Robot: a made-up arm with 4 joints.
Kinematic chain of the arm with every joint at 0, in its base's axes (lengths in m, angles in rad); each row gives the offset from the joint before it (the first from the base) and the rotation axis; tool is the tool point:
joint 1: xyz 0 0 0.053 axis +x
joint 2: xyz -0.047 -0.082 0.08 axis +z
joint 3: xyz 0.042 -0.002 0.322 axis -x
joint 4: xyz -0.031 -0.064 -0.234 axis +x
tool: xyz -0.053 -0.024 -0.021
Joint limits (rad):
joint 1: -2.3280..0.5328
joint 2: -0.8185..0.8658
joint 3: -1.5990..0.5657
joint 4: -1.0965..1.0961
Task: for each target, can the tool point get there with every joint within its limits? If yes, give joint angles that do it. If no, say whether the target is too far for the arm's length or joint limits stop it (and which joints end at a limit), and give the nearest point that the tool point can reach.
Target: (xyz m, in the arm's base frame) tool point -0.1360 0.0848 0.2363
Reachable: yes | joints -0.1444 0.3113 -1.0212 -0.2967
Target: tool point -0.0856 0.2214 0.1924
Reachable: yes | joints -0.4951 -0.0163 -1.1618 0.4815
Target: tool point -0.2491 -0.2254 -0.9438
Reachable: no: too far | nearest point -0.1021 0.1320 -0.3199 | short by 0.734 m
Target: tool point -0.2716 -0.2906 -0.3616
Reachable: no: joint limits stop it (at a limit: joint 1) | nearest point -0.1347 0.0984 -0.2404 | short by 0.430 m
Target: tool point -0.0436 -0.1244 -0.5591
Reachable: no: joint limits stop it (at a limit: joint 1, joint 3) | nearest point -0.0455 0.1212 -0.3187 | short by 0.344 m
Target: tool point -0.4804 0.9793 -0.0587
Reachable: no: too far | nearest point -0.2756 0.3555 0.0124 | short by 0.660 m
